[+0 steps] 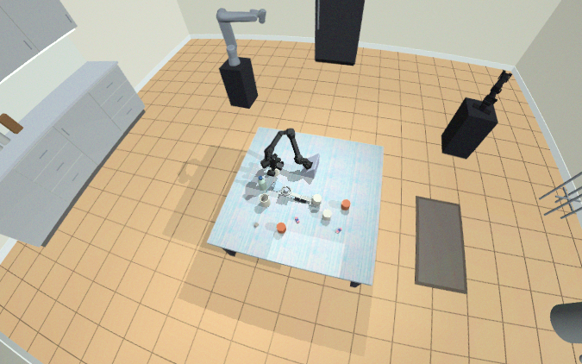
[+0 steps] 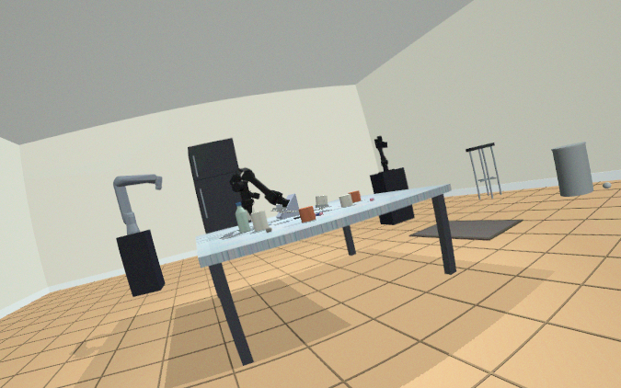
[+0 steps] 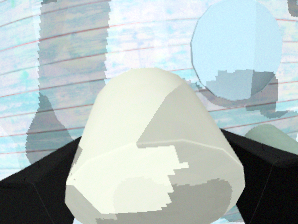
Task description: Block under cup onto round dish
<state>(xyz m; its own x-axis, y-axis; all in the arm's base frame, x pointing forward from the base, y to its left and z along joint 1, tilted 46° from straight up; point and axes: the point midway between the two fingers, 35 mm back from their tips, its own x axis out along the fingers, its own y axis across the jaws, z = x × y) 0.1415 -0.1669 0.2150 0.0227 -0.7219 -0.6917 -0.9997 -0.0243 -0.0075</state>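
Now: the round pale blue dish 9 cm ahead of my gripper tip, 7 cm below it and 5 cm to the left of it. Also, from my gripper tip: pale green bottle: 14 cm ahead, 7 cm to the right, 4 cm above; cream mug: 28 cm ahead, 3 cm below, 1 cm to the left; balance: 28 cm to the left, 15 cm ahead, 4 cm below.
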